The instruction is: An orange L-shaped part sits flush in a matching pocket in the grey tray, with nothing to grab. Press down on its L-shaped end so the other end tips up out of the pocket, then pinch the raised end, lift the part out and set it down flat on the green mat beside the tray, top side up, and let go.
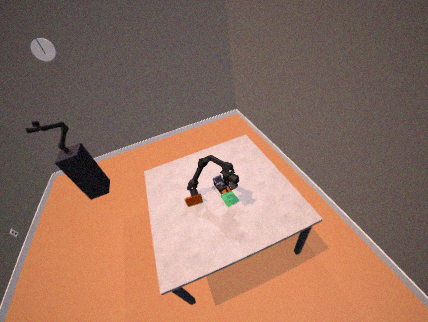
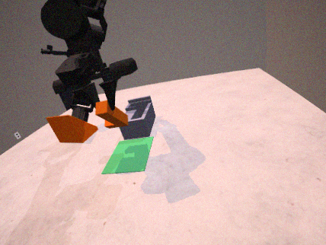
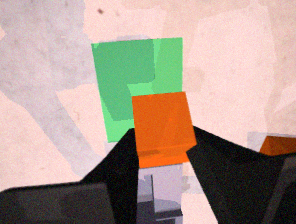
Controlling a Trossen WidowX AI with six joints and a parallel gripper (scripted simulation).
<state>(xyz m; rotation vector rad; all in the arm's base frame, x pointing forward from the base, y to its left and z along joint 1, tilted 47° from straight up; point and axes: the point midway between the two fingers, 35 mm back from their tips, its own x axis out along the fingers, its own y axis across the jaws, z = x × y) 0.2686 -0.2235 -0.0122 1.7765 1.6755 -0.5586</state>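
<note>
Now: gripper tip 16 cm above the green mat and 2 cm to the right of it. From my gripper tip the other things lie so: orange L-shaped part: 3 cm to the left, 3 cm below, 2 cm behind.
</note>
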